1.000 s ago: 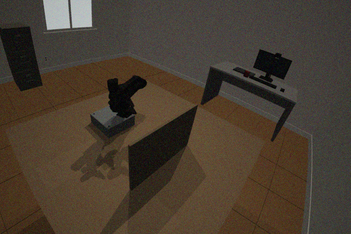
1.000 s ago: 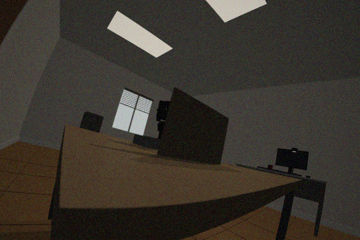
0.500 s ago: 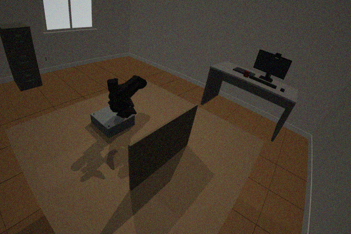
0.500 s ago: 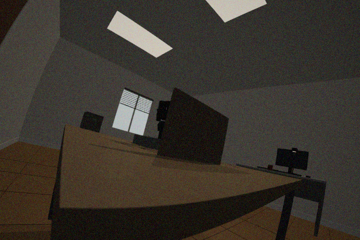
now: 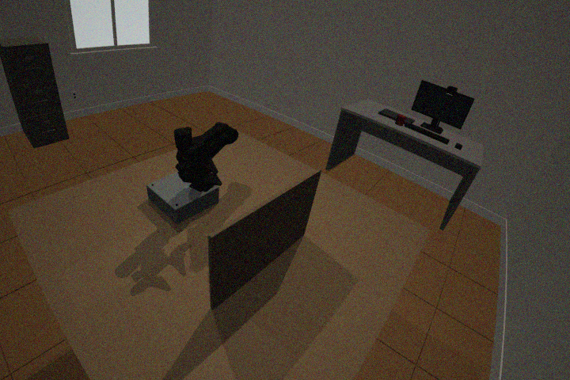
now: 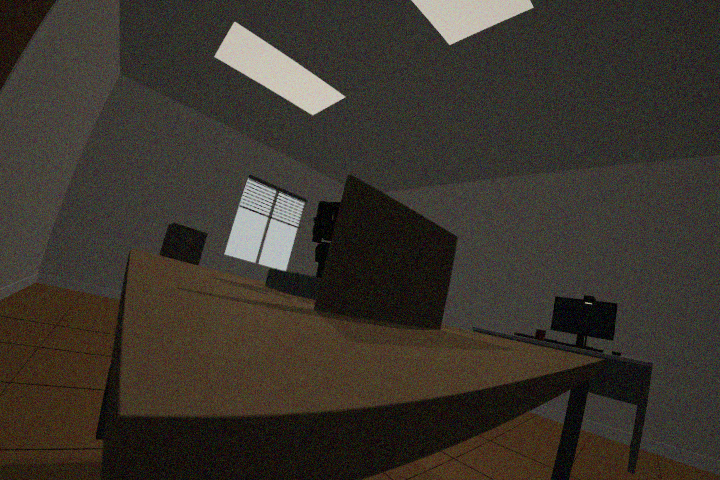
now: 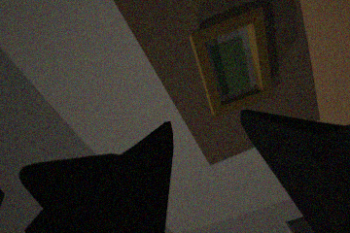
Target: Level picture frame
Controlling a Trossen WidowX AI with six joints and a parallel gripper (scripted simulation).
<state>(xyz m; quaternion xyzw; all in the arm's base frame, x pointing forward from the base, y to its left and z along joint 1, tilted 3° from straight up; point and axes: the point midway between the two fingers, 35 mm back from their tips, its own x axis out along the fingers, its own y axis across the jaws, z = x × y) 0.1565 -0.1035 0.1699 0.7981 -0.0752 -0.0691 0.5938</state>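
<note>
Right now the picture frame is 200 mm ahead of my gripper tip, 90 mm below it and 20 mm to the right of it. Round my gripper tip: wall panel (210 mm ahead, 100 mm below, 30 mm to the right).
</note>
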